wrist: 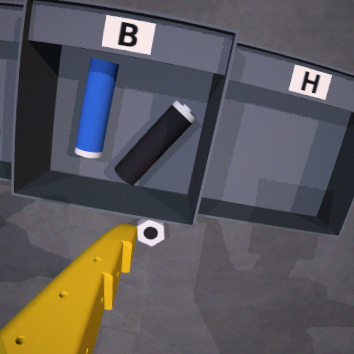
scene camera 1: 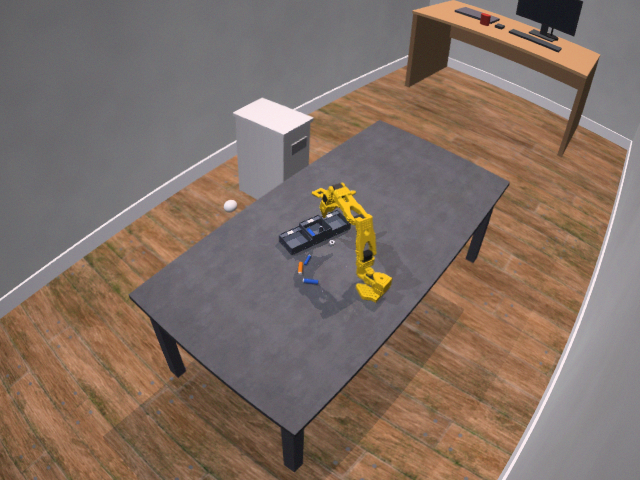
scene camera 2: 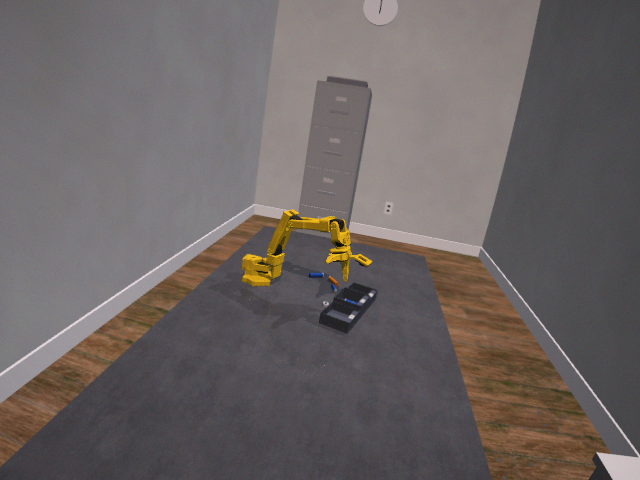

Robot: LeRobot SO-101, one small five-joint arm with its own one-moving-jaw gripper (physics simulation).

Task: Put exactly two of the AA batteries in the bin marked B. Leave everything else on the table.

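In the wrist view, a blue battery and a black battery with a silver end lie apart on the floor of the bin marked B. On the table lie an orange battery, a blue one beside it and another blue one nearer the arm's base. My gripper is fully open and empty above the tray. In the wrist view one notched jaw shows, its tip drawn beside the nut.
The B bin is the middle one of a three-bin dark tray. The bin marked H adjoins it and holds no battery. A white hex nut lies on the table close to the tray's wall.
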